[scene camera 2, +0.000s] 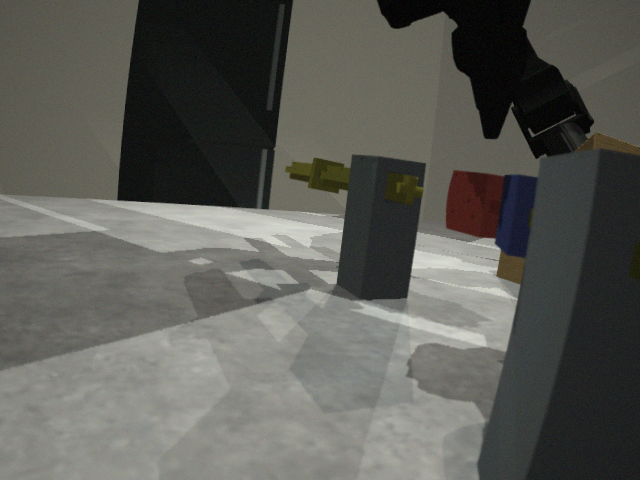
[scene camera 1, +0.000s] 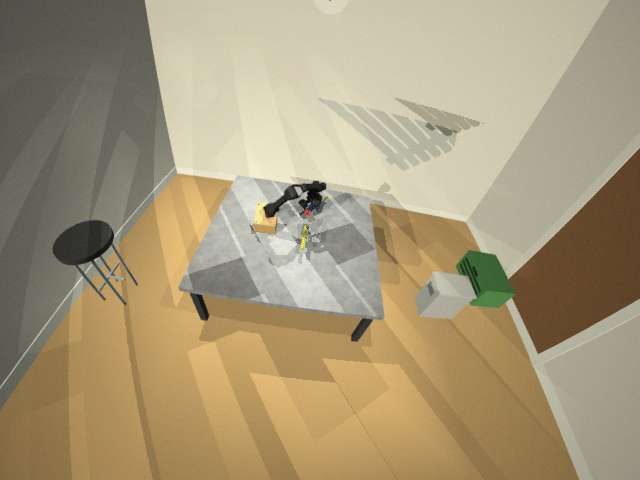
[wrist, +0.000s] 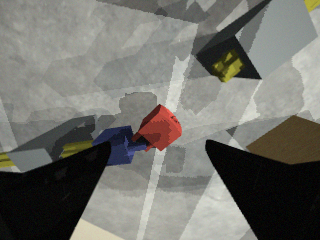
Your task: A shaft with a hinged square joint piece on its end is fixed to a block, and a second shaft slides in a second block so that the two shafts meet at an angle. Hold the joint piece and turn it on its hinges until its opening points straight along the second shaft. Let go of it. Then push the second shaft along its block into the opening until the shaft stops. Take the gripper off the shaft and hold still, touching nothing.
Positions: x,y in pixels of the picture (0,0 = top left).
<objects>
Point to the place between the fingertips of my gripper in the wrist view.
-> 159,145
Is my gripper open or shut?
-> Open.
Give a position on a red square joint piece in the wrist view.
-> At 160,127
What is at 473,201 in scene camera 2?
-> A red square joint piece.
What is my gripper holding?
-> Nothing.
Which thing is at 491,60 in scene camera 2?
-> My gripper.
</objects>
